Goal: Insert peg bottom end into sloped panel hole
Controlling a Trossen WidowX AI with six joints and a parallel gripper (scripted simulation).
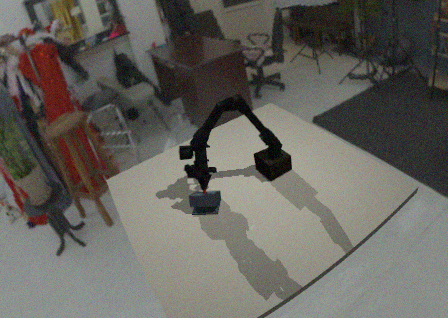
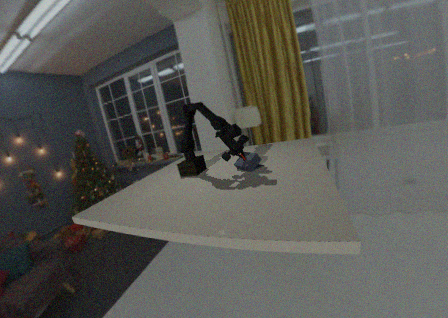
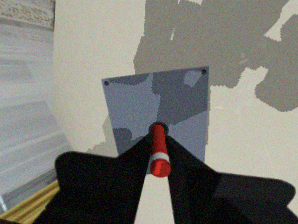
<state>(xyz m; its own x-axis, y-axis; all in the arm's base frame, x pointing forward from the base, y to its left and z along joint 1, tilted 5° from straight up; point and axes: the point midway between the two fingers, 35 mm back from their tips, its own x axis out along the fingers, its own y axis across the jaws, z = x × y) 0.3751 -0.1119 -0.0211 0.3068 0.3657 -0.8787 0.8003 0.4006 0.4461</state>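
Right now the round red peg is 10 mm to the right of my gripper tip, 10 mm behind it and 10 mm above it. The rest, counted from my gripper tip: sloped panel 40 mm below, 20 mm to the left, 20 mm ahead.
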